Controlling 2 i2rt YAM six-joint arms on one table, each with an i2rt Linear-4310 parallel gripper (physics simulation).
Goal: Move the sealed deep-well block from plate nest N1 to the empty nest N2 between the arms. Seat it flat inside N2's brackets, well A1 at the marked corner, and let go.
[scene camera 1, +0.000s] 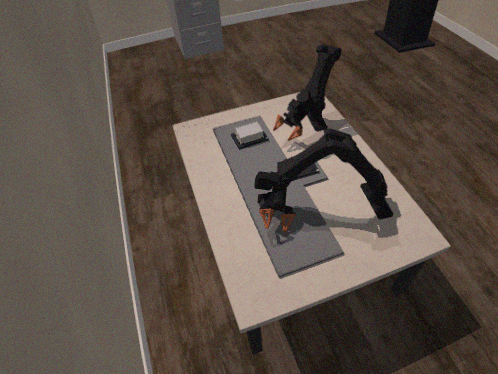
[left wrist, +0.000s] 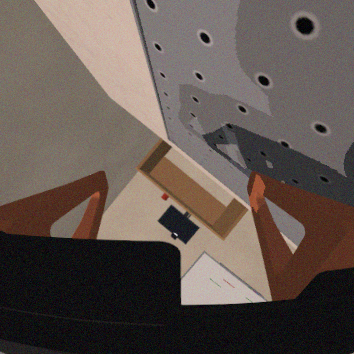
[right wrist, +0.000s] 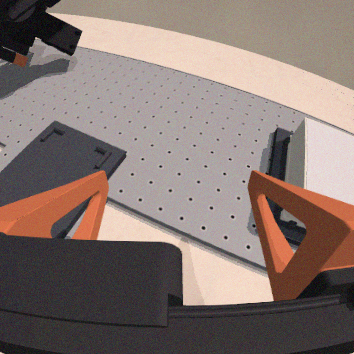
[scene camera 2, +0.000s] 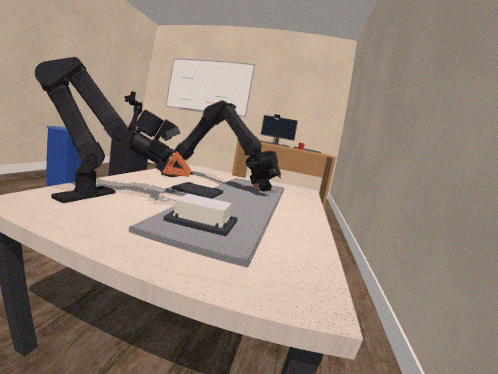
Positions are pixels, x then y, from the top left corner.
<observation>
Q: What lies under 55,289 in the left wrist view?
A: My left gripper.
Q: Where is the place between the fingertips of my right gripper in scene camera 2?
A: At 190,173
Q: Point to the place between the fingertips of my right gripper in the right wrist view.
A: At 177,178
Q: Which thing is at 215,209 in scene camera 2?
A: A white block.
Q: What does my left gripper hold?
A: Nothing.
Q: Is my right gripper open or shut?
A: Open.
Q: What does my right gripper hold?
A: Nothing.
</observation>
